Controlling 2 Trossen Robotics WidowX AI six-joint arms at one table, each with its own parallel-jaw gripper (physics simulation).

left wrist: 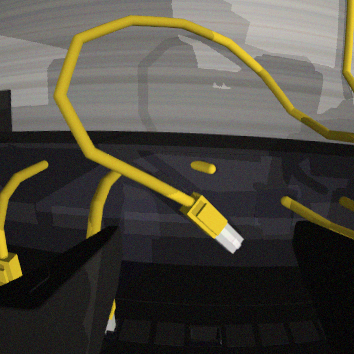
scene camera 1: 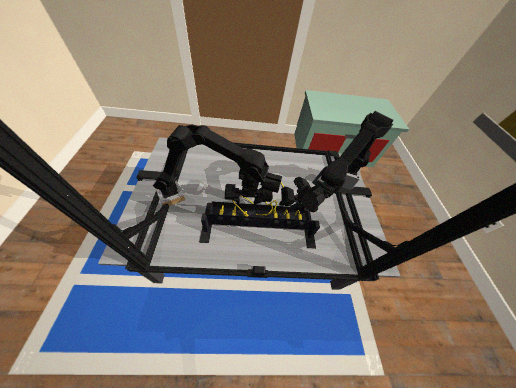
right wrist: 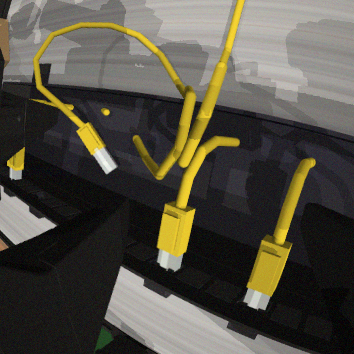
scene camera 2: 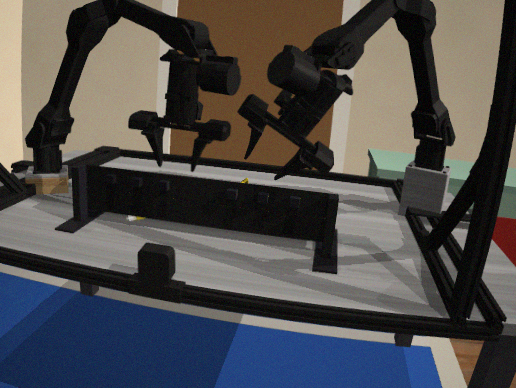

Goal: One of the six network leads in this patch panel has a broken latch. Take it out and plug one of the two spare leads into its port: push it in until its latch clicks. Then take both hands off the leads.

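Frame: origin at the left arm's base, x left, y ahead, z down, level; centimetres.
Seen in the pictures: left gripper, fingertip midpoint: (left wrist: 209, 236) (scene camera 1: 246, 203) (right wrist: 31, 112) (scene camera 2: 176, 168); right gripper, fingertip midpoint: (scene camera 1: 285, 206) (right wrist: 219, 212) (scene camera 2: 260, 168); left arm's base at its link origin: (scene camera 1: 169, 191) (scene camera 2: 47, 170); right arm's base at its link origin: (scene camera 1: 350, 169) (scene camera 2: 429, 166).
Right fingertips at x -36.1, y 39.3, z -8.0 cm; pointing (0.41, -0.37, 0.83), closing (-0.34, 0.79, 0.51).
Note:
Offsets run from my right fingertips to a thing's top centre. "pt": to the spot under its first point. Level surfaces: height alone.
My left gripper (scene camera 2: 176, 167) (left wrist: 209, 236) is open above the patch panel @(dx +2.6, dy -10.0, dz +1.5 cm) (scene camera 1: 260, 221) (scene camera 2: 200, 207). A loose yellow lead's clear-tipped plug @(dx +7.1, dy -13.6, dz +7.4 cm) (left wrist: 210, 218) (right wrist: 91, 138) hangs tilted between its fingers, touching neither, above the port row. My right gripper (scene camera 2: 261, 168) (right wrist: 219, 212) is open and empty, farther right behind the panel. Seated leads @(dx -1.5, dy -5.2, dz +2.9 cm) (right wrist: 176, 230) @(dx -4.4, dy -0.7, dz +2.9 cm) (right wrist: 270, 267) show in the right wrist view; more lead plugs @(pt dx +12.3, dy -23.8, dz +2.9 cm) (scene camera 1: 221, 210) @(pt dx -6.3, dy +4.4, dz +2.9 cm) (scene camera 1: 300, 216) stand along the panel. Another cable @(pt dx +5.9, dy +0.4, dz +4.1 cm) (right wrist: 220, 75) rises out of view; its end is hidden. A yellow-and-white plug @(pt dx +9.0, dy -21.1, dz +11.4 cm) (scene camera 2: 135, 218) lies on the table below the panel.
The panel stands on two feet (scene camera 1: 205, 234) (scene camera 2: 325, 257) on the grey table @(dz +12.4 cm) (scene camera 1: 190, 255). A black frame rail (scene camera 1: 210, 271) (scene camera 2: 240, 307) runs along the near edge, with a small black block (scene camera 2: 156, 261) on it. Both grippers hang close together, and looped yellow cables lie between them.

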